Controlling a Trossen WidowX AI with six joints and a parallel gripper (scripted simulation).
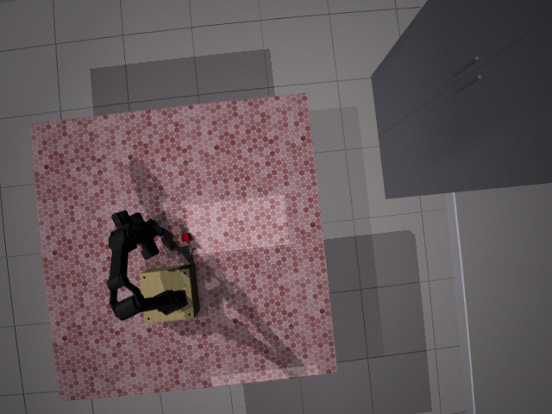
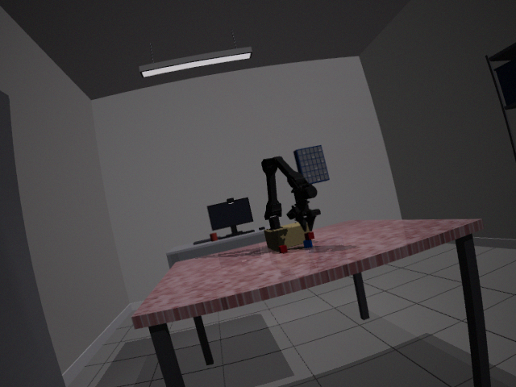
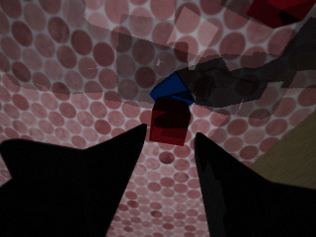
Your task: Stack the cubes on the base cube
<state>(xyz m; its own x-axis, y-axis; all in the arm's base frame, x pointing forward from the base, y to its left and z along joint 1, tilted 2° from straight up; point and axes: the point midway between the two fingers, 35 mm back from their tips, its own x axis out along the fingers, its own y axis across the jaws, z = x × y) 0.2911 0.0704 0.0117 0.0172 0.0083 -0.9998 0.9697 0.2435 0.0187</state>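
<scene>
Right now the blue cube is 6 cm below my gripper tip, 2 cm to the right of it and 1 cm ahead of it.
</scene>
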